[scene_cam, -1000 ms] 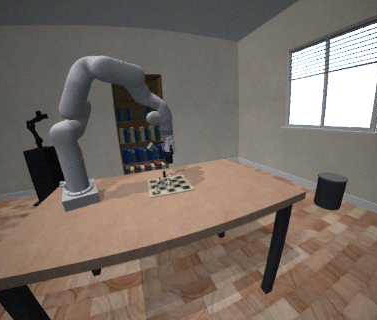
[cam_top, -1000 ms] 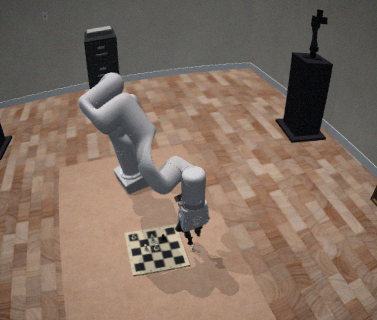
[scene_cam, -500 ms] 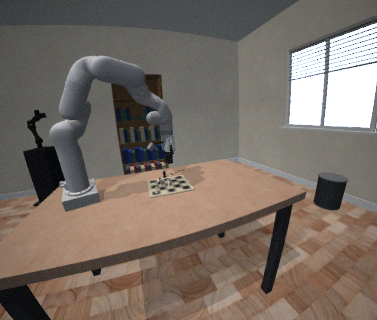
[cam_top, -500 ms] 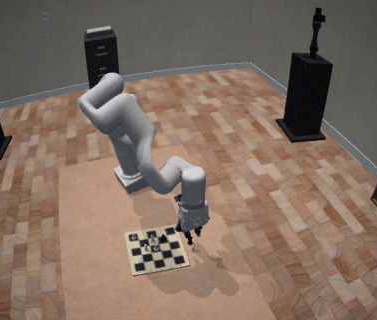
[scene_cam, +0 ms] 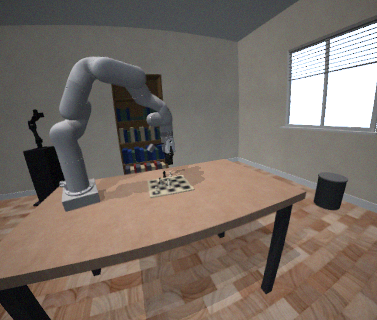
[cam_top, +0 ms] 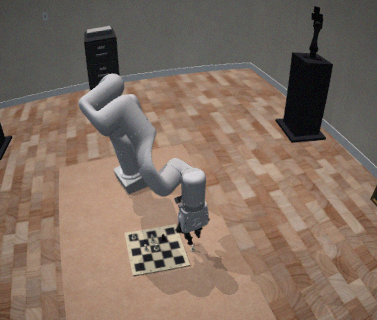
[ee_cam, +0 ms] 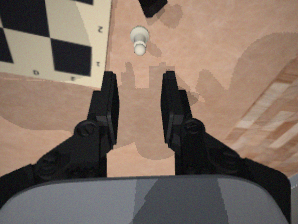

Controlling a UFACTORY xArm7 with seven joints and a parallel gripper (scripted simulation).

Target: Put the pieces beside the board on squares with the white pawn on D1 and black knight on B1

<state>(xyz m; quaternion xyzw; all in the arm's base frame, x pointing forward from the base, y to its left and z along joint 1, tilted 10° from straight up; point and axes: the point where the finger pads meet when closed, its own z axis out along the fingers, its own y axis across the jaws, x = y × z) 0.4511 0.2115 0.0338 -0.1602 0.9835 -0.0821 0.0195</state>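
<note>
The black knight lies 40 mm behind my hand and 90 mm below it. The rest, counted from my hand: chessboard: 20 mm behind, 140 mm to the right, 100 mm below.
</note>
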